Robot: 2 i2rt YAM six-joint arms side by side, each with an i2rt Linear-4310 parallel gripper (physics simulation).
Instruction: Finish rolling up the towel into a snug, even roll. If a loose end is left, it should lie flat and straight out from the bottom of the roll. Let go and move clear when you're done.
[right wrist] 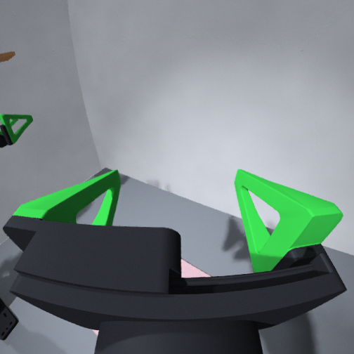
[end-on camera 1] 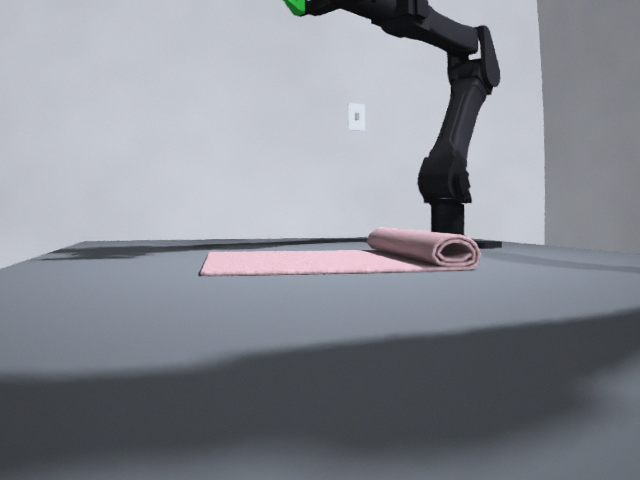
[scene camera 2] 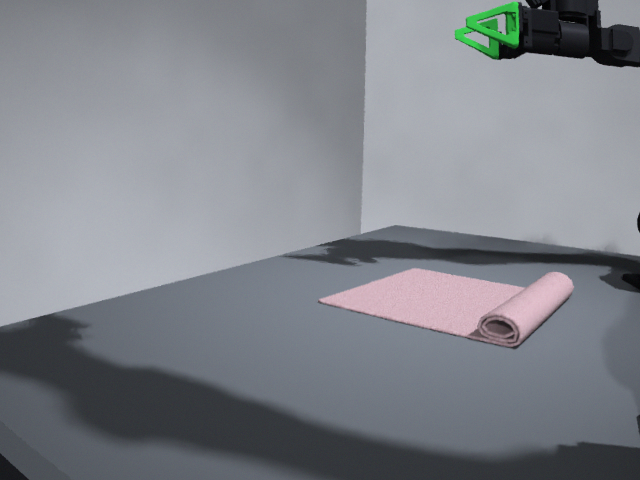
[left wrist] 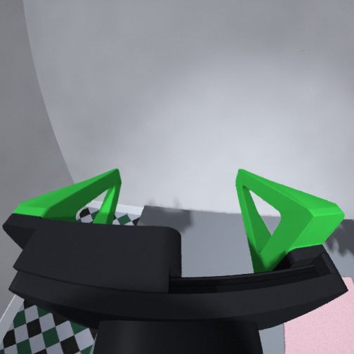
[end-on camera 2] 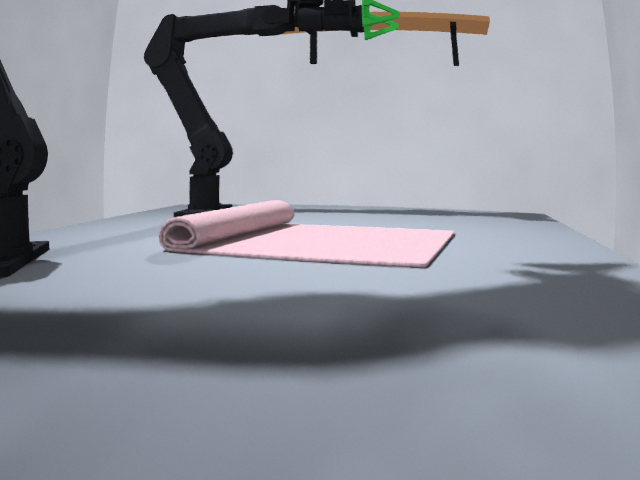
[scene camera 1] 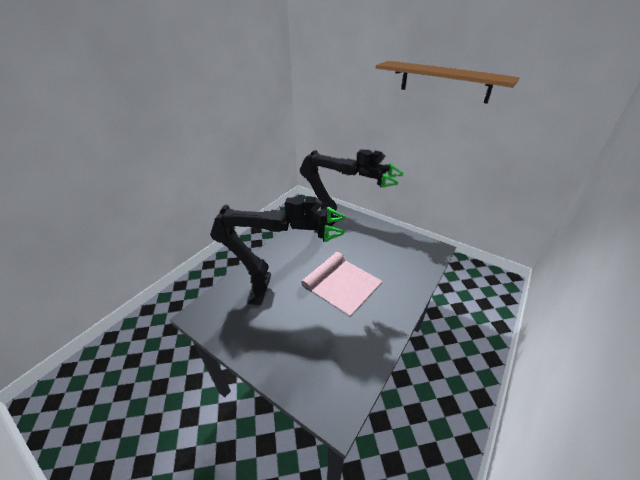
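The pink towel is partly rolled. Its roll (scene camera 1: pixel 323 271) (scene camera 2: pixel 537 310) (end-on camera 1: pixel 408 245) (end-on camera 2: pixel 237 222) lies along the edge nearest the arm bases, with a flattened oval hollow at its visible ends. The long unrolled part (scene camera 1: pixel 347 286) (scene camera 2: pixel 413 302) (end-on camera 1: pixel 299 262) (end-on camera 2: pixel 336 245) lies flat, stretching away from the arms. Corners of it show in the wrist views. My left gripper (scene camera 1: pixel 400 178) (end-on camera 2: pixel 398 19) (left wrist: pixel 178 175) is open and empty, high above the table. My right gripper (scene camera 1: pixel 344 225) (scene camera 2: pixel 461 28) (right wrist: pixel 177 175) is open and empty, high above the towel; end-on camera 1 cuts it off.
The grey table (scene camera 1: pixel 310 403) (scene camera 2: pixel 439 392) (end-on camera 1: pixel 155 320) (end-on camera 2: pixel 320 418) carries both arms at its rear edge, and arm shadows fall on both sides of the towel. A brown shelf (scene camera 1: pixel 447 73) (end-on camera 2: pixel 444 23) hangs on the wall beyond the left arm.
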